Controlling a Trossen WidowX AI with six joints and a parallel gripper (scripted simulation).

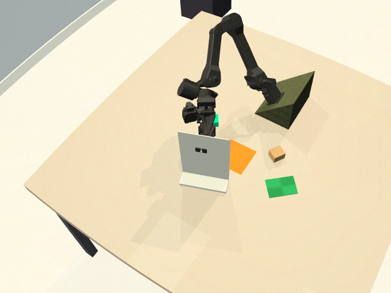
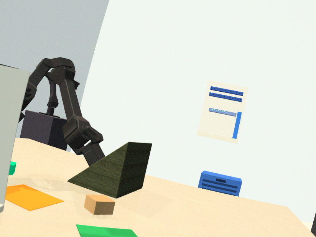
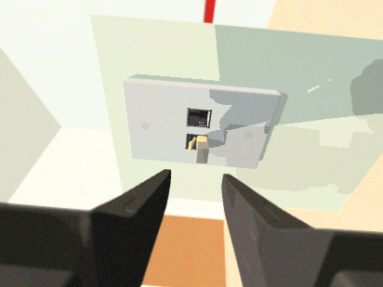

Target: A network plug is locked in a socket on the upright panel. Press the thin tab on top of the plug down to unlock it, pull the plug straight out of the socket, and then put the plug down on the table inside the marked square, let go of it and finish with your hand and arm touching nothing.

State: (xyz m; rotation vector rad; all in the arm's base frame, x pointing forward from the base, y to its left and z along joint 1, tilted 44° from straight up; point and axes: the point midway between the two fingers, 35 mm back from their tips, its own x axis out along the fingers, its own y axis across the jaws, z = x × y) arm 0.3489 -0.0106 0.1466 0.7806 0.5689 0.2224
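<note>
Right now the network plug is 4 cm ahead of my gripper tip and 2 cm to the left of it. Round my gripper tip: orange marked square: 8 cm behind, 6 cm to the left, 17 cm below; green block: 18 cm behind, 9 cm to the right, 15 cm below; upright panel: 6 cm ahead, 2 cm to the left, 6 cm below.
</note>
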